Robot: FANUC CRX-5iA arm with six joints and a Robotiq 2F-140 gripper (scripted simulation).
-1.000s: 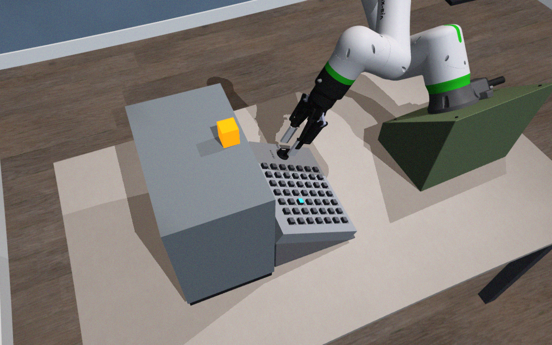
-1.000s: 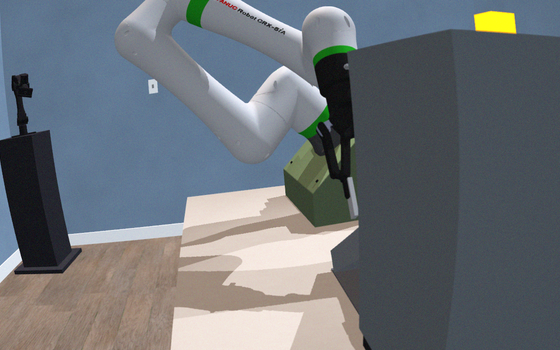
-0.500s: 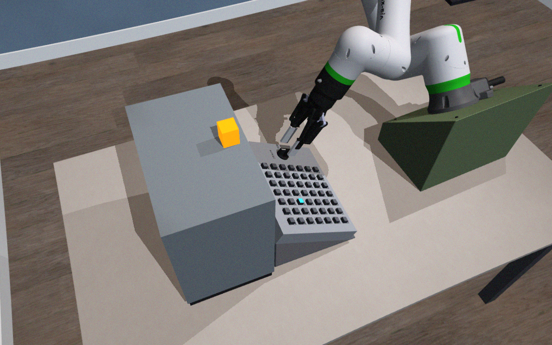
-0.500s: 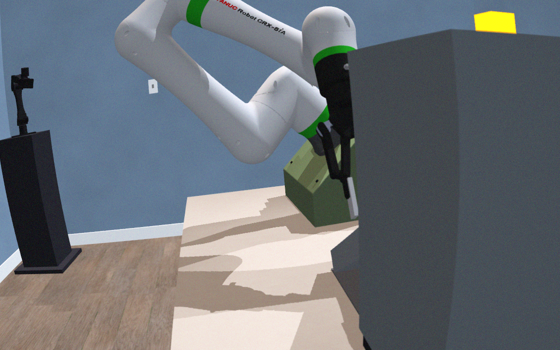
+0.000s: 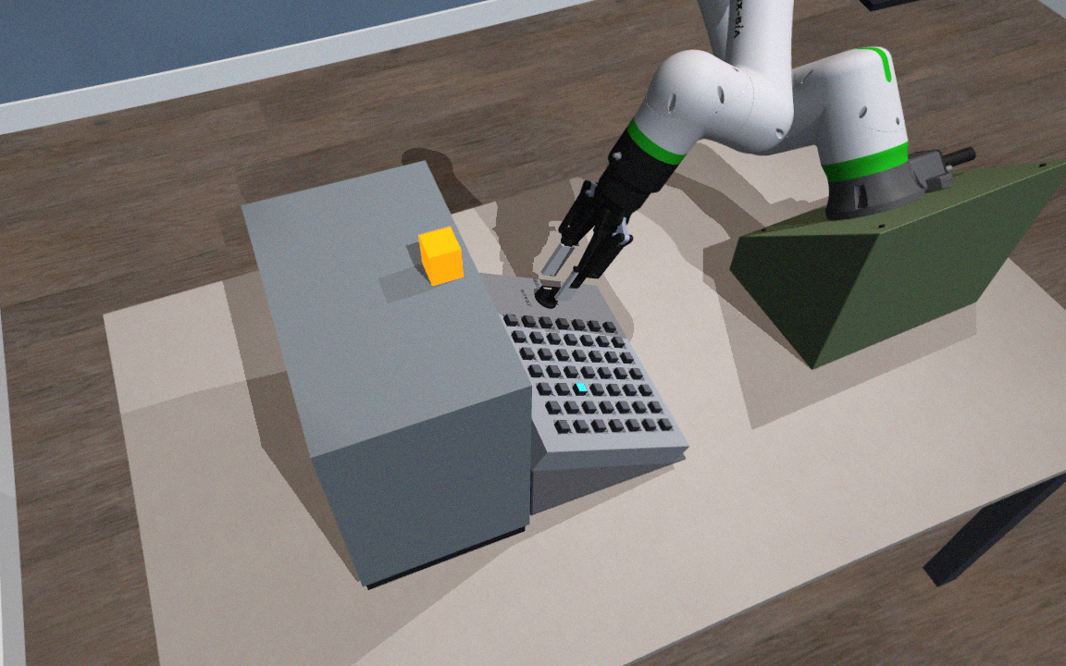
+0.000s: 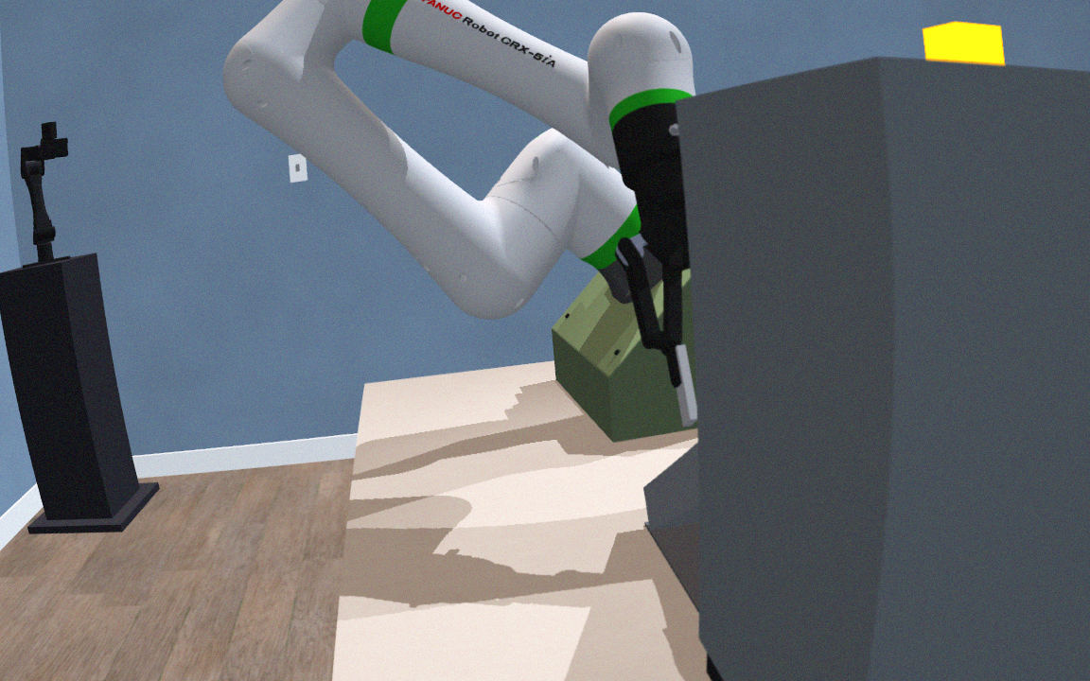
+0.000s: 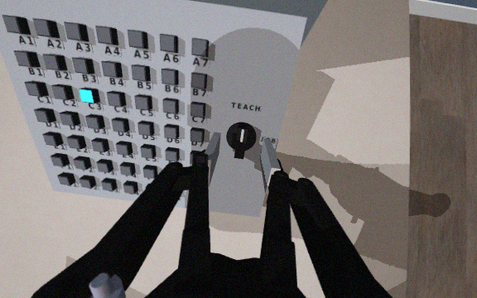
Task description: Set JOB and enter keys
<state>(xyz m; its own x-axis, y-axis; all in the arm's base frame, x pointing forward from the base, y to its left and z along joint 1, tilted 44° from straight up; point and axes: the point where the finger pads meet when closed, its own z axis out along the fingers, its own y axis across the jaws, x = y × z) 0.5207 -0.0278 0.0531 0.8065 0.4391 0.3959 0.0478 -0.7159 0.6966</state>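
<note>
The selector knob lies 3 cm ahead of my hand and 4 cm below it. The rest, counted from my hand: C5 key: 5 cm ahead, 13 cm to the left, 3 cm below.
</note>
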